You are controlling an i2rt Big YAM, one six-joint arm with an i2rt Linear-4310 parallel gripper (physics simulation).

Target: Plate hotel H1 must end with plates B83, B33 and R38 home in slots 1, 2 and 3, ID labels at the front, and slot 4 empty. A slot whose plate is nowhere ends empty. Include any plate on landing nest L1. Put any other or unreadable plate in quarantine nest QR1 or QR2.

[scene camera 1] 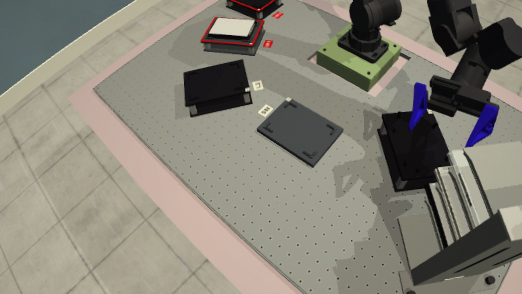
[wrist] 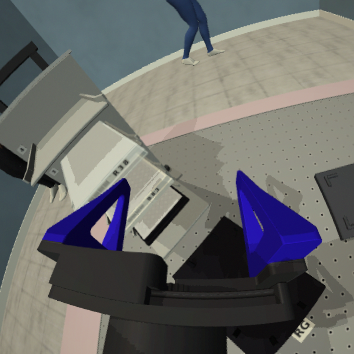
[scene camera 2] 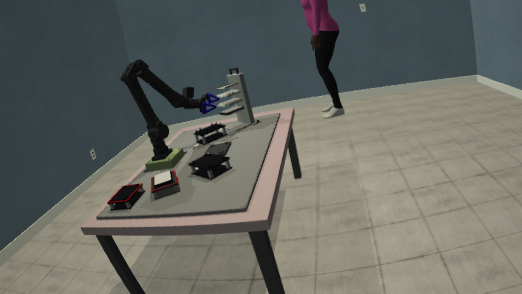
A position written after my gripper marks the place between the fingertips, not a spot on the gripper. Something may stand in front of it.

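There is a dark flat nest N6 (wrist: 328,181) here, and I can see it. My gripper (scene camera 1: 435,139) is open and holds nothing; the wrist view (wrist: 179,179) shows the gripper too.
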